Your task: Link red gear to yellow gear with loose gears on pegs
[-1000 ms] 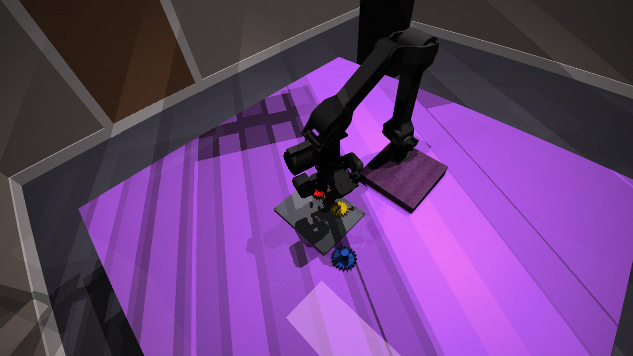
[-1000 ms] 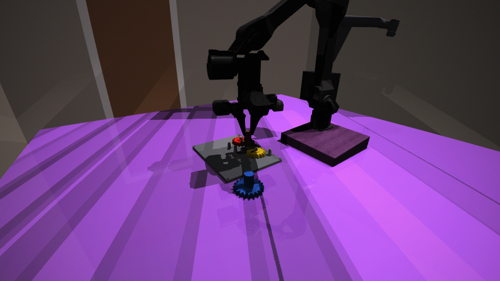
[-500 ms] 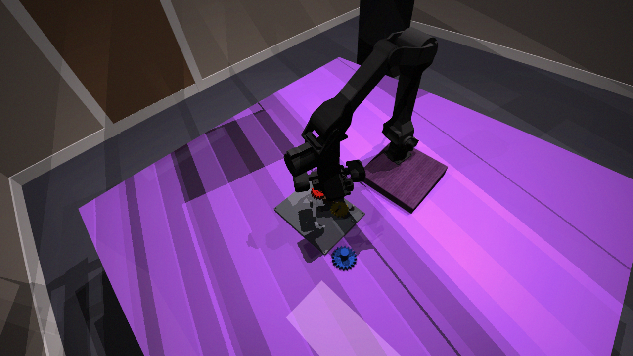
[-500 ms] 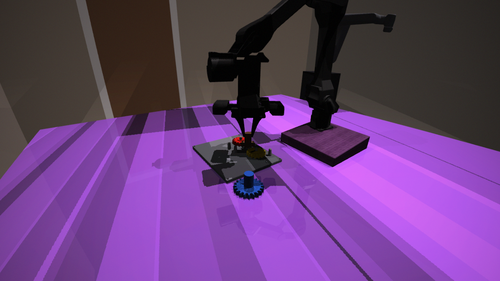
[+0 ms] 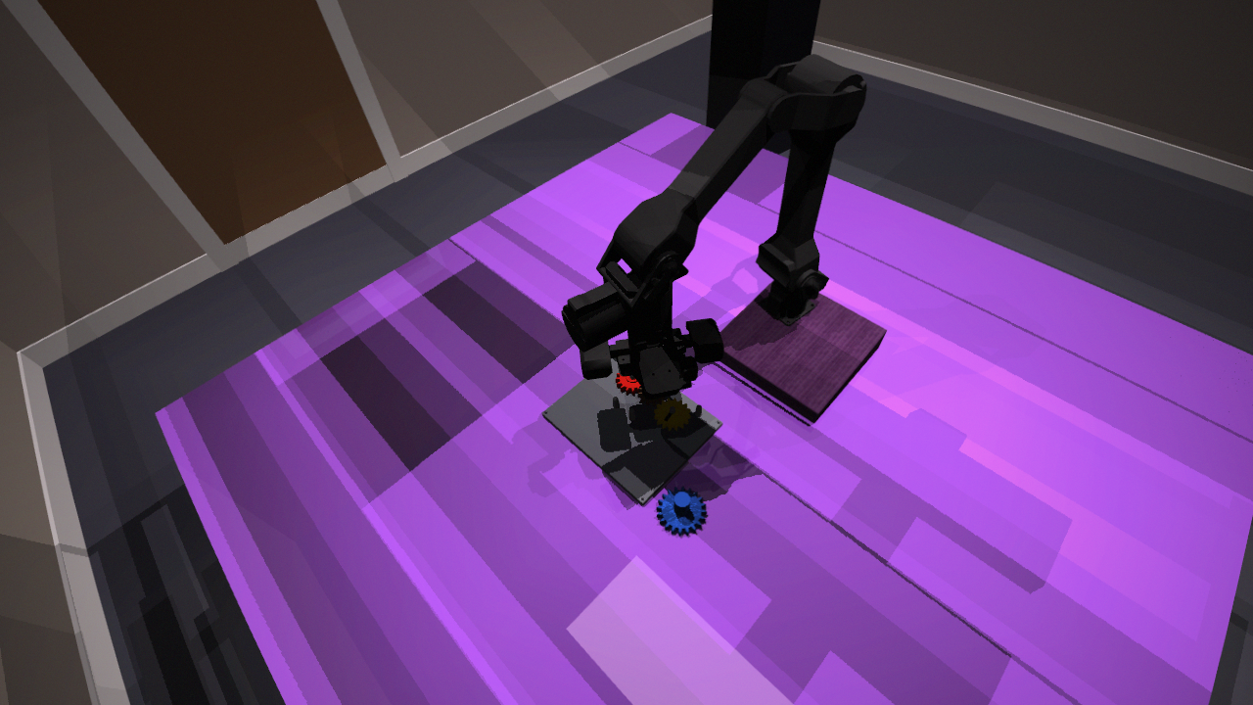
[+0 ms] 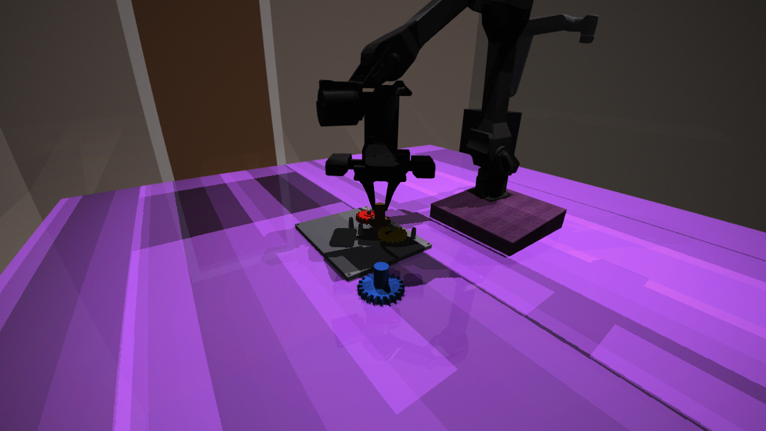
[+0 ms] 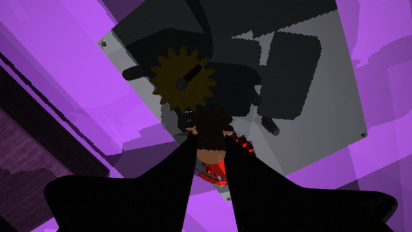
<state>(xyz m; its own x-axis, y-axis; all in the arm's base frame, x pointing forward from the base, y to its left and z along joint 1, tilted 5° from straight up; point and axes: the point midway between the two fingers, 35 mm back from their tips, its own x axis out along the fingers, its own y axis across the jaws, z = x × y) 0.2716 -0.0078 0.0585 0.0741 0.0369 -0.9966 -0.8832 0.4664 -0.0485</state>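
Right now the small brown gear is 10 mm below my gripper tip. Round my gripper tip: grey board: 40 mm ahead, 10 mm to the left, 40 mm below; yellow gear: 10 mm behind, 40 mm to the left, 30 mm below; red gear: 50 mm to the right, 30 mm below.
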